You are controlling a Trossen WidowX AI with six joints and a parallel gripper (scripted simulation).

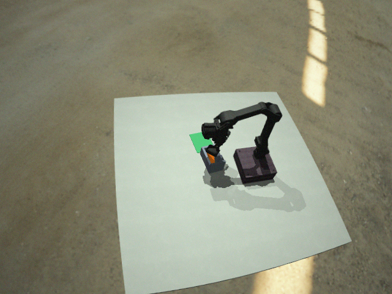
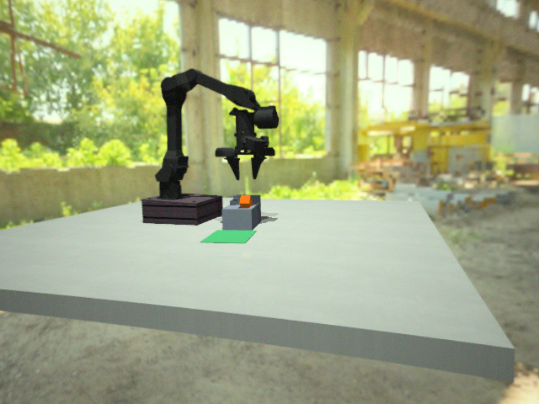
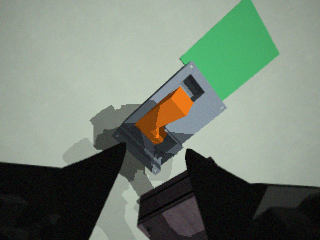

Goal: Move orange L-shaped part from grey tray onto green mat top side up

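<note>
The orange L-shaped part lies 10 mm behind my gripper tip and 100 mm below it. Round my gripper tip: green mat: 20 mm ahead, 180 mm to the right, 160 mm below.
</note>
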